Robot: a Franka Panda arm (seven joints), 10 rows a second.
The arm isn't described. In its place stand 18 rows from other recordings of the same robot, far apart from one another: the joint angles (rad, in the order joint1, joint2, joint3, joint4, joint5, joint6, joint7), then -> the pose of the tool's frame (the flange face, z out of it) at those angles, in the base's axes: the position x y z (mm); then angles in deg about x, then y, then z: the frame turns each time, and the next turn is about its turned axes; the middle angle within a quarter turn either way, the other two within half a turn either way.
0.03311 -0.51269 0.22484 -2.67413 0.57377 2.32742 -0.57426 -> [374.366, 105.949, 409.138, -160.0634, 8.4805, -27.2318]
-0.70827 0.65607 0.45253 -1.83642 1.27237 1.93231 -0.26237 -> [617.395, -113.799, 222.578, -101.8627, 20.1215, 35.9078]
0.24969 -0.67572 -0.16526 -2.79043 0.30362 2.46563 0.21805 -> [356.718, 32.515, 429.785, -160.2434, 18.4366, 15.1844]
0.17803 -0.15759 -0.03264 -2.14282 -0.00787 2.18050 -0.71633 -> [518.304, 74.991, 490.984, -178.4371, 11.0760, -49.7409]
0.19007 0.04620 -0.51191 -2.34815 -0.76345 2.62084 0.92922 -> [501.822, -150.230, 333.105, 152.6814, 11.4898, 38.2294]
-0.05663 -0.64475 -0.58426 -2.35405 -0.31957 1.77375 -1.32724 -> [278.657, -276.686, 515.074, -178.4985, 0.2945, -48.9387]
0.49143 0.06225 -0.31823 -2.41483 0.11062 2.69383 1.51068 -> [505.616, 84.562, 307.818, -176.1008, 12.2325, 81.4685]
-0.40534 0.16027 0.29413 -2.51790 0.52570 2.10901 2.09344 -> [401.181, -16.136, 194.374, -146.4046, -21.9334, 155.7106]
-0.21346 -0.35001 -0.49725 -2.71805 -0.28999 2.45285 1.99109 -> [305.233, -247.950, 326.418, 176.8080, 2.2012, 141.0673]
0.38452 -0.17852 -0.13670 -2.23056 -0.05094 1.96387 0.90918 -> [468.569, 113.560, 438.855, 177.4539, -4.6275, 36.3661]
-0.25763 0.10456 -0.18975 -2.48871 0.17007 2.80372 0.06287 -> [441.164, -221.468, 268.439, 176.5145, 12.1037, 38.2771]
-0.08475 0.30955 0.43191 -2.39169 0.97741 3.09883 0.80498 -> [496.231, 110.854, 221.978, -162.5120, 20.9238, 81.1954]
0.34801 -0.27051 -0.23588 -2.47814 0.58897 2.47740 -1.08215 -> [463.889, 49.165, 413.803, -153.2801, 15.7814, -47.8833]
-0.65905 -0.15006 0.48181 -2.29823 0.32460 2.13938 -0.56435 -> [485.893, -70.574, 402.035, -168.5585, 2.0299, -11.8380]
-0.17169 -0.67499 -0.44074 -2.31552 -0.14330 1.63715 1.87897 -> [269.560, -243.048, 551.445, -172.2672, 1.1141, 136.4858]
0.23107 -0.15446 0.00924 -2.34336 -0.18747 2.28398 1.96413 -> [478.556, 112.837, 404.816, 173.4032, 7.6735, 92.5596]
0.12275 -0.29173 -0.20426 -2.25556 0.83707 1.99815 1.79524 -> [476.058, 0.617, 502.818, -134.0704, 11.3785, 122.7487]
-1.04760 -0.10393 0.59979 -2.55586 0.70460 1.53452 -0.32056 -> [340.665, -88.557, 283.538, -120.2456, -16.6784, 38.0264]
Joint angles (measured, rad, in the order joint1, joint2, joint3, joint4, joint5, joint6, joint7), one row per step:
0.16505 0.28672 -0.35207 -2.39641 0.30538 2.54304 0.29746
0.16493 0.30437 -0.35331 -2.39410 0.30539 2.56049 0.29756
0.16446 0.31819 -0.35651 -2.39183 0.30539 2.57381 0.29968
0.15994 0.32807 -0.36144 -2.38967 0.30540 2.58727 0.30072
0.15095 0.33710 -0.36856 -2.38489 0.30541 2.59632 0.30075
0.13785 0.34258 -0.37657 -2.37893 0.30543 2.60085 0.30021
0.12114 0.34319 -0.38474 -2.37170 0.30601 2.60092 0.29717
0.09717 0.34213 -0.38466 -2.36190 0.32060 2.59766 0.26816
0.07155 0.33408 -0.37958 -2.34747 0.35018 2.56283 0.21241
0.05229 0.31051 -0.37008 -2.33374 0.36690 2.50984 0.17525
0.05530 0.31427 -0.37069 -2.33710 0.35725 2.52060 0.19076
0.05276 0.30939 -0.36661 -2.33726 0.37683 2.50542 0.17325
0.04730 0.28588 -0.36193 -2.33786 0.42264 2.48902 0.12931
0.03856 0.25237 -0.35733 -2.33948 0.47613 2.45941 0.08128
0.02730 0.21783 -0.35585 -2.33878 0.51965 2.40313 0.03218
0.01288 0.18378 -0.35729 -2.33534 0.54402 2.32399 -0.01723
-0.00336 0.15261 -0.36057 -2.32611 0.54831 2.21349 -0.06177
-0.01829 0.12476 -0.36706 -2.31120 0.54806 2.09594 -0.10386
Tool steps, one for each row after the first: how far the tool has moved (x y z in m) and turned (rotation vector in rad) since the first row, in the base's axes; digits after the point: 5 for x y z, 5 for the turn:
0.00021 -0.00209 -0.00588 -0.01117 -0.00064 -0.00186
0.00023 -0.00503 -0.01024 -0.02074 -0.00121 -0.00764
0.00012 -0.01067 -0.01271 -0.03024 -0.00578 -0.01799
-0.00003 -0.01941 -0.01416 -0.03891 -0.00981 -0.03338
-0.00040 -0.03031 -0.01391 -0.04564 -0.01433 -0.05290
-0.00073 -0.04278 -0.01137 -0.04966 -0.02102 -0.07402
-0.00051 -0.05485 -0.00804 -0.04258 -0.03288 -0.08107
-0.00029 -0.06373 -0.00280 -0.01030 -0.03486 -0.07017
0.00178 -0.06564 0.00802 0.02960 -0.03432 -0.05406
0.00137 -0.06494 0.00600 0.01887 -0.03242 -0.05963
0.00068 -0.06313 0.00683 0.03867 -0.03086 -0.05715
0.00160 -0.06221 0.01614 0.07433 -0.05682 -0.05261
0.00152 -0.06149 0.02893 0.12271 -0.08629 -0.05130
-0.00066 -0.06094 0.04151 0.18302 -0.10017 -0.04056
-0.00481 -0.06095 0.05386 0.24937 -0.09889 -0.01358
-0.01077 -0.05993 0.06588 0.32623 -0.07487 0.02867
-0.01672 -0.05948 0.07921 0.40420 -0.04966 0.07412

